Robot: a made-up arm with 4 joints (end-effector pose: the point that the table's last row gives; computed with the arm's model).
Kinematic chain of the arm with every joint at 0, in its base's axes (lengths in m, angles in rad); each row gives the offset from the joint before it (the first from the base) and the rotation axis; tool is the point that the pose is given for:
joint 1: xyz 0 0 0.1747 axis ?
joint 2: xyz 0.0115 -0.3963 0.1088 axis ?
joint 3: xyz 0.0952 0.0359 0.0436 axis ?
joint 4: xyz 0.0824 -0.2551 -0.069 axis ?
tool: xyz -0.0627 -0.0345 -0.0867
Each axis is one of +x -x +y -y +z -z.
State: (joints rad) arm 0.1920 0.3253 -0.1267 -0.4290
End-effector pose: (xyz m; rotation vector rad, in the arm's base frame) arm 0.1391 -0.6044 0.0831 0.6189 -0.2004 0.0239
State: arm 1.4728 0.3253 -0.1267 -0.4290
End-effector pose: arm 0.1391 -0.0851 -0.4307 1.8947 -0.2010 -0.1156
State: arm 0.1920 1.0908 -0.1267 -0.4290
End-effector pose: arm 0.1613 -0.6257 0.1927 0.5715 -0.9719 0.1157
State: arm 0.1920 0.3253 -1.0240 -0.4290
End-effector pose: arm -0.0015 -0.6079 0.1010 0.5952 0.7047 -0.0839
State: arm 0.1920 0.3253 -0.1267 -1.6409
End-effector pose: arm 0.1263 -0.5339 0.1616 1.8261 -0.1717 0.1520
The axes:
joint 1: +x
joint 2: -y
joint 3: -y
joint 4: -x

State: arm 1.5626 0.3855 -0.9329 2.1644
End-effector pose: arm 0.1044 -0.1871 -0.4919 -0.5865 -0.1603 0.5319
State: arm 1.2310 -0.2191 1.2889 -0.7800
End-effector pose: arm 0.2592 -0.2623 -0.3467 1.7875 -1.2225 -0.2804
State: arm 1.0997 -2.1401 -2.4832 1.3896
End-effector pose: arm 0.0456 -0.3469 -0.4420 -0.2199 -0.5333 -1.5768
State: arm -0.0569 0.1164 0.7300 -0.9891
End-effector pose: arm 0.2230 -0.5565 0.2880 0.8743 -0.7591 0.4377
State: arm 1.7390 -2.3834 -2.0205 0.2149
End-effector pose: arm 0.1058 0.0380 -0.4961 1.0179 -1.1288 -1.6719
